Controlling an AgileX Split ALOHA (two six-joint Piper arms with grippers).
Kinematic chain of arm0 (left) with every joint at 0, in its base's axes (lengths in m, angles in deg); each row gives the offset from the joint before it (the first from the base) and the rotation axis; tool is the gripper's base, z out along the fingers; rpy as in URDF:
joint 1: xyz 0 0 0.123 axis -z
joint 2: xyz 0 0 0 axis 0.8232 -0.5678 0
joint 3: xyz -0.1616 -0.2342 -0.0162 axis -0.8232 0.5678 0
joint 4: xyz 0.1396 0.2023 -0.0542 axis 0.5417 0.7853 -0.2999
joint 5: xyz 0 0 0 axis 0.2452 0.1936 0.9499
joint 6: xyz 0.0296 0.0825 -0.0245 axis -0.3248 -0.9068 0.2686
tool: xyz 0 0 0 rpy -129.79 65.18 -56.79
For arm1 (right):
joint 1: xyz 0 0 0.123 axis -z
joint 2: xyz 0 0 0 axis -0.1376 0.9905 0
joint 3: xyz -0.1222 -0.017 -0.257 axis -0.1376 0.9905 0
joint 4: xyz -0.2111 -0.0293 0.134 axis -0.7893 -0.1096 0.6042
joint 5: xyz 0 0 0 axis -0.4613 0.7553 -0.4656
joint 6: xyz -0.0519 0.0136 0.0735 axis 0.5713 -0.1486 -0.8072
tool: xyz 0 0 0 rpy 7.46 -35.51 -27.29
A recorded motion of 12 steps. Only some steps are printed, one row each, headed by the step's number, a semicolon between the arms.
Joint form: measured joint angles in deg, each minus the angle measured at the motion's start. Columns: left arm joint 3, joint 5, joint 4, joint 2, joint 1, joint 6; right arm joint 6, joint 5, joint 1, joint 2, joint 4, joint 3.
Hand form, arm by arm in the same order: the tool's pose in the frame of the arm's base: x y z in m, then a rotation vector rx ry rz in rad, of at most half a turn. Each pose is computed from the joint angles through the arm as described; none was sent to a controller.
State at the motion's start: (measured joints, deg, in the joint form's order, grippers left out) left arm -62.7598 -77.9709 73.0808 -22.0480 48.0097 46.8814; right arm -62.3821 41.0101 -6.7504 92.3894 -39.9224 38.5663
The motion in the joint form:
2: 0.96 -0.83 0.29 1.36 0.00 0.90; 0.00 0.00 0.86 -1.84 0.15 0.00
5: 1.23 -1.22 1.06 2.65 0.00 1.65; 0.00 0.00 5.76 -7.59 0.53 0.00
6: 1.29 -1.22 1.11 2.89 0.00 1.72; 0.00 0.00 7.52 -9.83 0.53 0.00
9: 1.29 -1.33 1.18 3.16 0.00 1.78; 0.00 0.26 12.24 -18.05 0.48 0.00
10: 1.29 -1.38 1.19 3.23 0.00 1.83; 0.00 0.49 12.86 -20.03 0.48 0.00
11: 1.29 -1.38 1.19 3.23 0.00 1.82; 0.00 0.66 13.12 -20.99 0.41 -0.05
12: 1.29 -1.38 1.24 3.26 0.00 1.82; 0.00 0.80 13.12 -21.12 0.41 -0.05
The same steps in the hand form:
2: 0.0191 -0.0138 0.2712 0.1089 2.2588 -0.0587; 0.0411 0.0042 0.2600 -0.3030 2.4217 0.0167
5: 0.0157 -0.0132 0.2695 0.0969 2.2511 -0.0469; 0.0275 -0.0010 0.2634 -0.1864 2.3337 -0.0038
6: 0.0151 -0.0132 0.2692 0.0957 2.2482 -0.0458; 0.0220 -0.0025 0.2644 -0.1465 2.2976 -0.0161
9: 0.0143 -0.0132 0.2692 0.0952 2.2457 -0.0443; 0.0011 -0.0052 0.2656 -0.0429 2.1636 -0.0546
10: 0.0141 -0.0132 0.2691 0.0945 2.2455 -0.0445; -0.0041 -0.0054 0.2653 -0.0293 2.1335 -0.0599
11: 0.0141 -0.0132 0.2691 0.0947 2.2455 -0.0444; -0.0068 -0.0056 0.2652 -0.0233 2.1189 -0.0636
12: 0.0140 -0.0132 0.2691 0.0947 2.2451 -0.0432; -0.0072 -0.0056 0.2650 -0.0231 2.1191 -0.0636

